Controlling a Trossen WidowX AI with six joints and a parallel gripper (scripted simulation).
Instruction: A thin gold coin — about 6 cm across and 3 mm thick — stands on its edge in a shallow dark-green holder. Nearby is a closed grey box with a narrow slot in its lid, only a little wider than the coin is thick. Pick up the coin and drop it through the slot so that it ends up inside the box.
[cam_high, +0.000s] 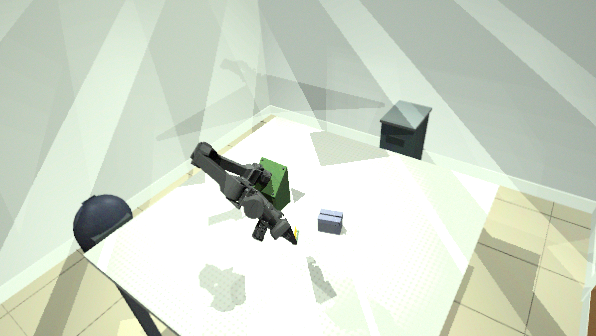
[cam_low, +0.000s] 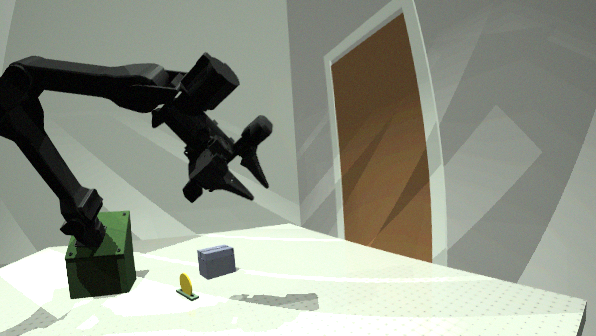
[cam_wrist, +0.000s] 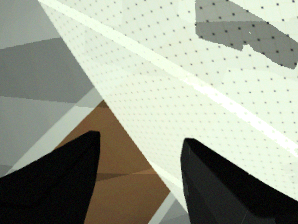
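Now: the gold coin 210 mm below my gripper tip, 170 mm to the left of it and 160 mm behind it.
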